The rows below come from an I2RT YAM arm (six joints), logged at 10 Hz.
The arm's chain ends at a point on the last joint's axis. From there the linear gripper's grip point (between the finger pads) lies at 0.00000 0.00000 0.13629 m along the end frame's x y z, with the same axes.
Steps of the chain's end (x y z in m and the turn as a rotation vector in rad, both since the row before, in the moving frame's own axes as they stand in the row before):
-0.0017, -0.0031, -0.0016, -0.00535, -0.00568, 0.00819
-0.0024, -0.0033, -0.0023, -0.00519, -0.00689, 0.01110
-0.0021, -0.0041, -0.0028, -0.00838, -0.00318, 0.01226
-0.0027, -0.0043, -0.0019, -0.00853, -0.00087, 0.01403
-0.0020, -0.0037, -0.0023, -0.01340, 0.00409, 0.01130
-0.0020, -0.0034, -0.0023, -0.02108, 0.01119, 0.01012
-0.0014, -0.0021, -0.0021, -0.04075, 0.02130, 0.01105
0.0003, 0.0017, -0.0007, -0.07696, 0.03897, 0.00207
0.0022, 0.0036, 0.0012, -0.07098, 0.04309, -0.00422
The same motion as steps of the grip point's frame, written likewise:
-0.0025, -0.0024, -0.0016, -0.00535, -0.00568, 0.00819
-0.0033, -0.0026, -0.0023, -0.00519, -0.00689, 0.01110
-0.0025, -0.0030, -0.0028, -0.00838, -0.00318, 0.01226
-0.0028, -0.0031, -0.0019, -0.00853, -0.00087, 0.01403
-0.0015, -0.0019, -0.0023, -0.01340, 0.00409, 0.01130
-0.0005, -0.0005, -0.0023, -0.02108, 0.01119, 0.01012
0.0015, 0.0035, -0.0022, -0.04075, 0.02130, 0.01105
0.0056, 0.0122, -0.0012, -0.07696, 0.03897, 0.00207
0.0081, 0.0133, 0.0007, -0.07098, 0.04309, -0.00422

